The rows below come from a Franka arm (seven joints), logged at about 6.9 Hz.
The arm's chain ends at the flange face. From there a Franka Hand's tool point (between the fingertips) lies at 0.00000 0.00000 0.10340 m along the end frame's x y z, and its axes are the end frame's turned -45 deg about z.
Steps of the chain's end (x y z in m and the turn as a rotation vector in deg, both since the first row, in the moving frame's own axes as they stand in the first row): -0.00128, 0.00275, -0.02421, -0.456, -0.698, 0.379; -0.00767, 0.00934, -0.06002, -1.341, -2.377, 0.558; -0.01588, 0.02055, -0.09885, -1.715, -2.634, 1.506; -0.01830, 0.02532, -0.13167, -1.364, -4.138, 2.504; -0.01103, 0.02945, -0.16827, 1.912, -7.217, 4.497; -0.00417, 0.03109, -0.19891, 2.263, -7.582, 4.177; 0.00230, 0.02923, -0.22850, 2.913, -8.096, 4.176
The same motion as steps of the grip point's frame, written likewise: -0.00432, 0.00073, -0.02422, 0.171, -0.816, 0.379; -0.01676, -0.00016, -0.06014, 0.733, -2.629, 0.558; -0.03129, 0.00206, -0.09901, 0.650, -3.075, 1.506; -0.03778, 0.00128, -0.13197, 1.962, -3.891, 2.504; -0.03491, 0.00116, -0.16915, 6.455, -3.751, 4.497; -0.03124, 0.00628, -0.19989, 6.961, -3.761, 4.177; -0.02511, 0.00807, -0.22966, 7.785, -3.665, 4.176
